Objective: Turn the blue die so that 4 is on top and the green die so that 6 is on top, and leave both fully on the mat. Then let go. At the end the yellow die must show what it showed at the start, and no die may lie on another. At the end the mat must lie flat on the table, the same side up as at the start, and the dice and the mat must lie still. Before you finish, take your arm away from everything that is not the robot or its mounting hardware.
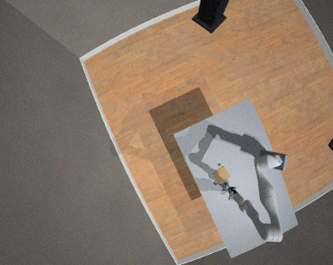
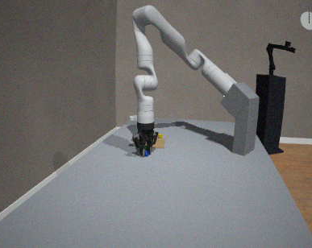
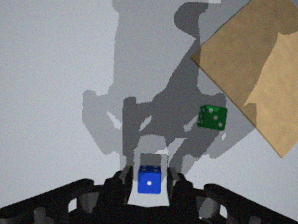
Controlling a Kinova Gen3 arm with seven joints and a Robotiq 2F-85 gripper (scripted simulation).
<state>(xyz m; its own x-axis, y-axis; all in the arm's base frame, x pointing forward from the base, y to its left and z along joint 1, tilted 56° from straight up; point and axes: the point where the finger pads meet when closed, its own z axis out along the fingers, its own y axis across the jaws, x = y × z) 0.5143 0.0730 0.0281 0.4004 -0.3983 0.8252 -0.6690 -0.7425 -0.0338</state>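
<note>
Now: hand 1 cm above the blue die. Also, from my hand: green die (8 cm to the right, 2 cm behind, 1 cm below); then tan mat (17 cm to the right, 6 cm behind, 2 cm below); then yellow die (26 cm to the right, 12 cm behind, 1 cm below).
</note>
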